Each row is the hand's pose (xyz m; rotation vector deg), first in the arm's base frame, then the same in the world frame.
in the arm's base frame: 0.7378 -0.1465 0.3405 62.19 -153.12 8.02
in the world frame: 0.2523 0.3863 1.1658 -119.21 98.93 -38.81
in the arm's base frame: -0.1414 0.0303 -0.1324 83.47 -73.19 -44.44
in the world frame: 0.0432 -0.1302 0.3188 118.64 -42.75 24.76
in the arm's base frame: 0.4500 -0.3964 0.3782 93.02 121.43 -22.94
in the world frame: 0.3256 0.0106 1.1512 20.30 117.66 18.76
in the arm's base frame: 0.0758 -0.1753 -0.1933 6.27 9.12 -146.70
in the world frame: 0.3125 -0.0464 0.4356 34.98 -5.62 -81.09
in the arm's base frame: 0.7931 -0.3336 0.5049 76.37 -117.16 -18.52
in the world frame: 0.3339 0.2949 1.3896 138.23 -83.29 39.19
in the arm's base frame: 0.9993 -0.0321 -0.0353 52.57 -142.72 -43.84
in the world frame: 0.4487 0.7478 0.9346 135.74 -111.41 -1.56
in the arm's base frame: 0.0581 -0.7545 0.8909 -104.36 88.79 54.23
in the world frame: 0.2030 -0.6175 1.5187 -151.96 11.88 33.49
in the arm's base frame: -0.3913 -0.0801 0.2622 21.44 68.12 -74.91
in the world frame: -0.1618 -0.4845 0.5694 3.45 35.66 -15.85
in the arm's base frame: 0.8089 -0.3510 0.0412 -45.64 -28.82 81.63
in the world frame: 0.5908 0.4065 1.0193 -63.28 -86.16 121.34
